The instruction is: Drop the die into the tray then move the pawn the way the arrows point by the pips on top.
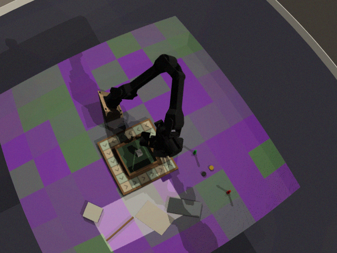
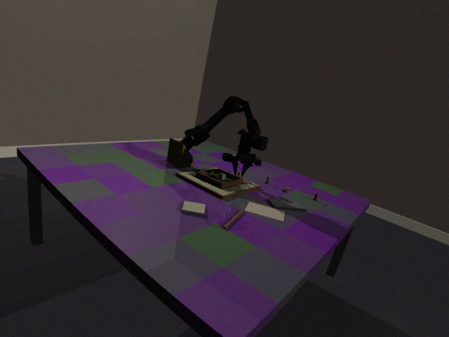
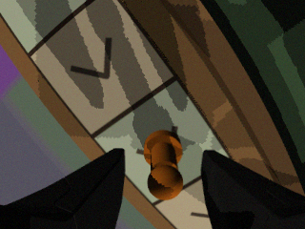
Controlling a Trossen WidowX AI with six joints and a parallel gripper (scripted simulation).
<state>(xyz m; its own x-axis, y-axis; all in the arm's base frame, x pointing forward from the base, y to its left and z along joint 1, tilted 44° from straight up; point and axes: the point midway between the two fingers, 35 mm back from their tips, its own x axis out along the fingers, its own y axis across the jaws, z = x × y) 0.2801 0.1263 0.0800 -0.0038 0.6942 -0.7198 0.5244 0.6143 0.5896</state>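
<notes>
My gripper tip is now right at the orange pawn. Also, from my gripper tip: white die: 100 mm to the right, 10 mm behind; then green dice tray: 110 mm to the right, 20 mm below, 10 mm behind; then green pawn: 150 mm to the left, 70 mm ahead, 10 mm below.
</notes>
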